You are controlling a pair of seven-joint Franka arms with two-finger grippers.
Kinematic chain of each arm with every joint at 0, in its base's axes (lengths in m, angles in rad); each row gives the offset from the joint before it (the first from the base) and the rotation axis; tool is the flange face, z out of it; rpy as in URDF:
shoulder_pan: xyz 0 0 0.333 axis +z
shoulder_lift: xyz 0 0 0 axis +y
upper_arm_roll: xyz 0 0 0.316 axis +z
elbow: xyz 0.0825 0 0 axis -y
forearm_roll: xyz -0.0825 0 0.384 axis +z
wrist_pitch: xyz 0 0 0 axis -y
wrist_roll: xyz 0.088 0 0 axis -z
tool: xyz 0 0 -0.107 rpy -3.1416 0 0
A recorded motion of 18 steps. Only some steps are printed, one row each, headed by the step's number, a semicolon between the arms.
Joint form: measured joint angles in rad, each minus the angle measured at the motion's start. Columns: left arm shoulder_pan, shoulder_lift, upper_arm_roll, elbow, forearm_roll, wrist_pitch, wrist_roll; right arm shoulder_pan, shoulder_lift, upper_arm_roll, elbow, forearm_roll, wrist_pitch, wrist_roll.
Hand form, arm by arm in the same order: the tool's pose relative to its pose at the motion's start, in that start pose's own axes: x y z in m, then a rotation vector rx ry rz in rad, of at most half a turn. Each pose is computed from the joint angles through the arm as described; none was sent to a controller.
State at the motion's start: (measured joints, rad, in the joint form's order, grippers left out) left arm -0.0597 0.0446 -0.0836 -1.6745 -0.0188 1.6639 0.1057; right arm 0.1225 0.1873 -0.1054 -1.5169 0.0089 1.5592 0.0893
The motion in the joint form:
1: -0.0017 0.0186 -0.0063 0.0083 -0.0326 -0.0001 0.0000; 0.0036 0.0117 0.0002 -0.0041 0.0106 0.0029 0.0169
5: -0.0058 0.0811 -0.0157 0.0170 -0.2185 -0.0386 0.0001; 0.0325 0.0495 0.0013 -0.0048 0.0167 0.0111 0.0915
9: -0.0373 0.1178 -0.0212 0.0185 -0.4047 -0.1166 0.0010; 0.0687 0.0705 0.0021 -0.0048 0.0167 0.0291 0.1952
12: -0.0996 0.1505 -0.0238 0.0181 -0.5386 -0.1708 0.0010; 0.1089 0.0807 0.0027 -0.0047 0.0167 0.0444 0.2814
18: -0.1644 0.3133 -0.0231 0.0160 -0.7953 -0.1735 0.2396; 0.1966 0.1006 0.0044 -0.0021 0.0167 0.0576 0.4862
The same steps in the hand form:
1: 0.0059 0.0066 0.0064 -0.0348 -0.0070 0.0046; 0.0032 -0.0040 0.0083 0.0075 -0.0136 0.0132
5: 0.0191 0.0301 0.0384 -0.2335 -0.0805 -0.0027; 0.0119 -0.0249 0.0295 0.0004 -0.0432 0.0587
9: 0.0202 0.0712 0.0580 -0.4292 -0.1809 0.0226; 0.0156 -0.0488 0.0402 -0.0104 -0.0443 0.1263
12: 0.0187 0.1232 0.0737 -0.5625 -0.2726 0.0777; 0.0148 -0.0745 0.0450 -0.0182 -0.0367 0.1724
18: 0.0401 0.1803 0.1529 -0.8711 -0.3361 0.2656; 0.0067 -0.1302 0.0553 -0.0387 -0.0323 0.2891

